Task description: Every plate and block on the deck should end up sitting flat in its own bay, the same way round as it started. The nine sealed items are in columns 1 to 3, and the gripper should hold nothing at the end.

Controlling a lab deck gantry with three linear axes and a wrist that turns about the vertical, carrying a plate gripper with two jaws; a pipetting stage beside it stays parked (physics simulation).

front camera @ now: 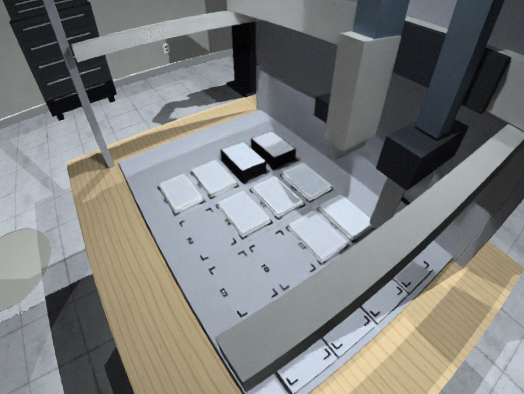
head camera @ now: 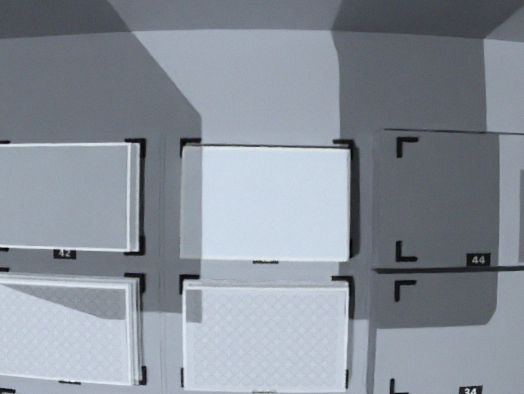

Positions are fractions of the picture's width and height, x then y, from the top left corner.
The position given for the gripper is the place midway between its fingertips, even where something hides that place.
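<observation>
Bay 44 (head camera: 0.85, 0.50), also (front camera: 0.79, 0.69). Plate (head camera: 0.44, 0.84), also (front camera: 0.61, 0.61). The gripper (front camera: 0.75, 0.55).
</observation>
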